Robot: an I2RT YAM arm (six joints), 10 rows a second.
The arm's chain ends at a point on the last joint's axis. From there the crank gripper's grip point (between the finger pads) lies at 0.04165 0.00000 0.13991 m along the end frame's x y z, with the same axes.
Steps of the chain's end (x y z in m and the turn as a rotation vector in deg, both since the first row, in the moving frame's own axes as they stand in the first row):
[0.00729, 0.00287, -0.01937, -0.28, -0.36, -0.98]
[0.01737, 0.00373, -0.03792, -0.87, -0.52, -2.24]
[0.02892, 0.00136, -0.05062, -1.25, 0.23, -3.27]
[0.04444, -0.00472, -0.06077, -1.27, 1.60, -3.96]
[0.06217, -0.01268, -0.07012, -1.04, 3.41, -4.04]
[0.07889, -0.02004, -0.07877, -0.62, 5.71, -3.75]
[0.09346, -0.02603, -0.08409, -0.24, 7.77, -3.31]
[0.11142, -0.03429, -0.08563, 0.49, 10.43, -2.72]
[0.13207, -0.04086, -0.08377, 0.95, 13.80, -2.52]
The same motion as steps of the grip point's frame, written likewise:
[0.00641, 0.00285, -0.01911, -0.28, -0.36, -0.98]
[0.01611, 0.00425, -0.03755, -0.87, -0.52, -2.24]
[0.02950, 0.00202, -0.05080, -1.25, 0.23, -3.27]
[0.04833, -0.00465, -0.06199, -1.27, 1.60, -3.96]
[0.07040, -0.01339, -0.07284, -1.04, 3.41, -4.04]
[0.09255, -0.02173, -0.08360, -0.62, 5.71, -3.75]
[0.11193, -0.02840, -0.09100, -0.24, 7.77, -3.31]
[0.13598, -0.03802, -0.09549, 0.49, 10.43, -2.72]
[0.16414, -0.04562, -0.09777, 0.95, 13.80, -2.52]

